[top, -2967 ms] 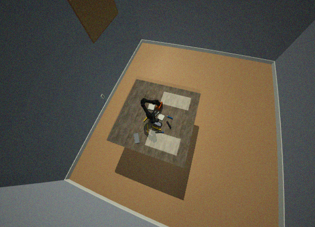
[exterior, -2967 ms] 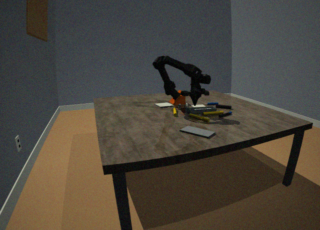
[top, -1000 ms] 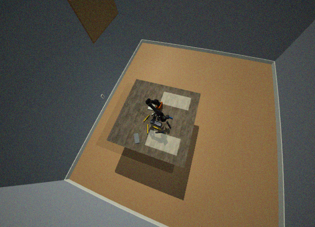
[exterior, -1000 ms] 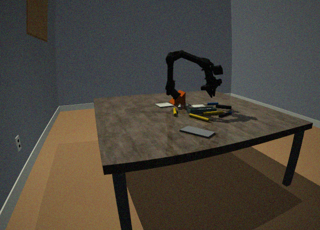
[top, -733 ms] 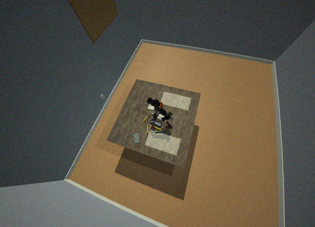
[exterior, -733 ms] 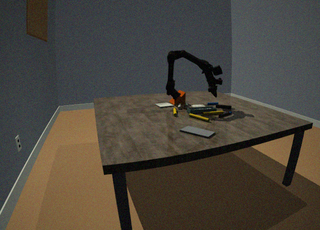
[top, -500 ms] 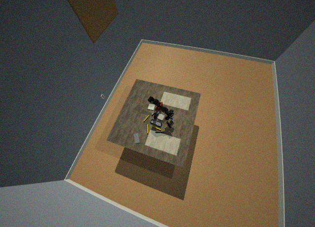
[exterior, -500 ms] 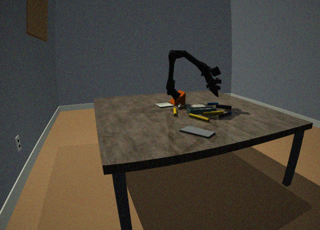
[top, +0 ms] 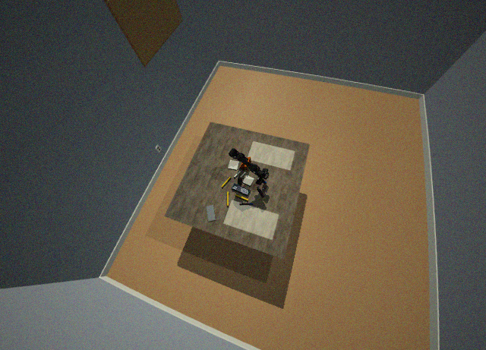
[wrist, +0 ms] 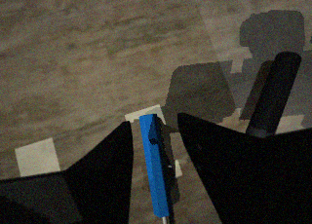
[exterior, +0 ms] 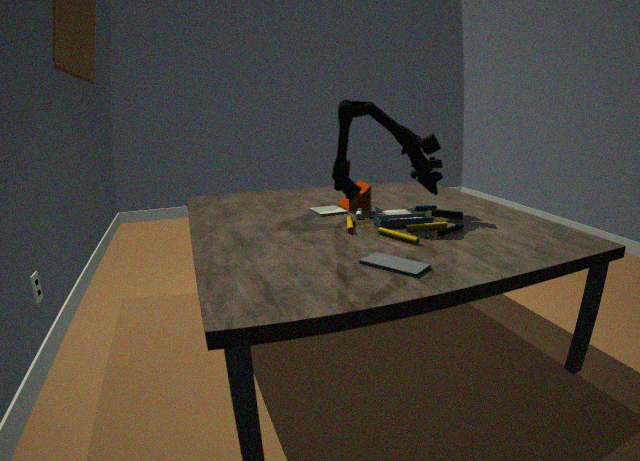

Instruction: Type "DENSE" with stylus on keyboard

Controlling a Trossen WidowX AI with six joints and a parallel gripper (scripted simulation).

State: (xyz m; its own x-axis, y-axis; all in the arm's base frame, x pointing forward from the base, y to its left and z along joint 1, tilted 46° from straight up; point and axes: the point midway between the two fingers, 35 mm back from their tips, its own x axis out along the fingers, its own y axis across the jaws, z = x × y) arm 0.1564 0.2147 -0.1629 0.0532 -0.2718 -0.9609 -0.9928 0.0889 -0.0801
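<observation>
Now: the blue stylus 10 mm behind my gripper tip, 70 mm to the right of it and 60 mm below it. The rest, counted from my gripper tip: blue-capped pen: 280 mm ahead, 90 mm to the right, 60 mm below; then grey slab: 510 mm ahead, 430 mm to the right, 60 mm below; then yellow marker: 140 mm ahead, 410 mm to the right, 50 mm below.
</observation>
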